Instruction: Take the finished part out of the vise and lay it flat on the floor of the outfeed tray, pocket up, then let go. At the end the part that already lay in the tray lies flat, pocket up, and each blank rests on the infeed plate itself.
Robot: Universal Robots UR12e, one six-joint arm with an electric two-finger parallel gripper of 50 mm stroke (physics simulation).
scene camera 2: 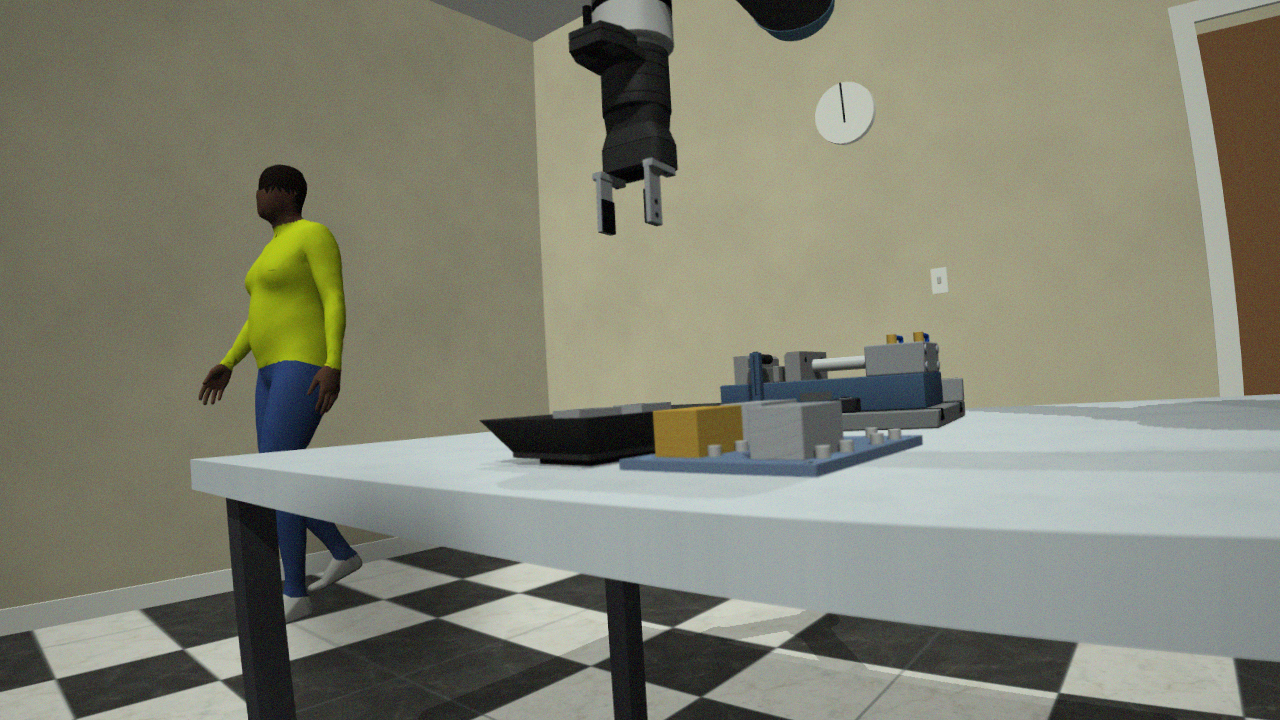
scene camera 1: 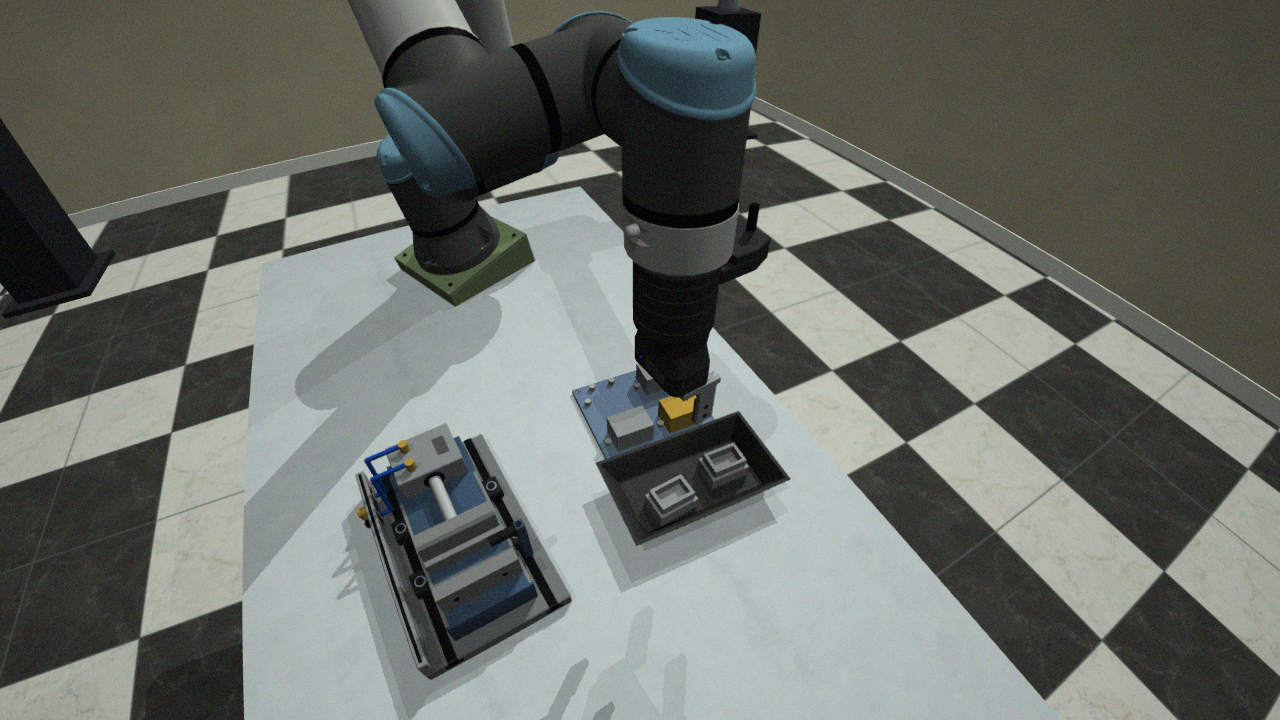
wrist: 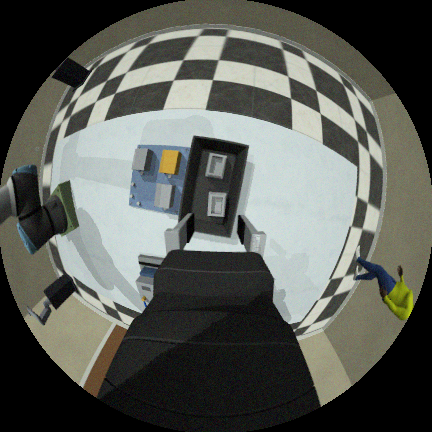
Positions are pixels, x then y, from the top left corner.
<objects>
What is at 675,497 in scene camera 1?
A finished part.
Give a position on an orange block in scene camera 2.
686,432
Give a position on a grey blank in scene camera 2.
790,431
</objects>
